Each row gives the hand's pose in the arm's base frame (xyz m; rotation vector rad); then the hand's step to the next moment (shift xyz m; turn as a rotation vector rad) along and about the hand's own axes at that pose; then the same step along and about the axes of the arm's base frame.
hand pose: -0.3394 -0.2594 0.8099 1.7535 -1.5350 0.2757
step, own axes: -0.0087 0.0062 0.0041 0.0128 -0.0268 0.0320
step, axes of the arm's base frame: -0.0091 0.0039 -0.0056 0.0175 -0.0315 -0.0246
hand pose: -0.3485 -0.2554 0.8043 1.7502 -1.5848 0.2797
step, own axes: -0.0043 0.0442 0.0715 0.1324 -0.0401 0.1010
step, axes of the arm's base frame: -0.0642 -0.0409 -0.0360 0.0336 -0.1679 -0.0047
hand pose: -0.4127 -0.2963 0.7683 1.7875 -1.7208 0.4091
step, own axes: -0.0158 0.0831 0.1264 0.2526 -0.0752 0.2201
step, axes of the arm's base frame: -0.1070 -0.0626 -0.0881 0.0575 -0.3372 -0.0296
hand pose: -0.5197 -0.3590 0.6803 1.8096 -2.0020 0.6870
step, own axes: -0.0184 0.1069 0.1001 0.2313 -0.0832 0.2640
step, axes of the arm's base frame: -0.0978 -0.0352 -0.1048 0.0706 -0.3453 -0.0766
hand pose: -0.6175 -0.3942 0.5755 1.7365 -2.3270 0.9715
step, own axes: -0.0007 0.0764 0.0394 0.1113 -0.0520 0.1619
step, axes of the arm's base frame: -0.0557 -0.0082 -0.0650 0.0550 -0.1864 -0.0594
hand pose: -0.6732 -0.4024 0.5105 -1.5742 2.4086 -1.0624
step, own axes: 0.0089 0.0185 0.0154 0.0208 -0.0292 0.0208
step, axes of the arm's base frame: -0.0122 -0.0108 -0.0198 0.0215 -0.0346 0.0074
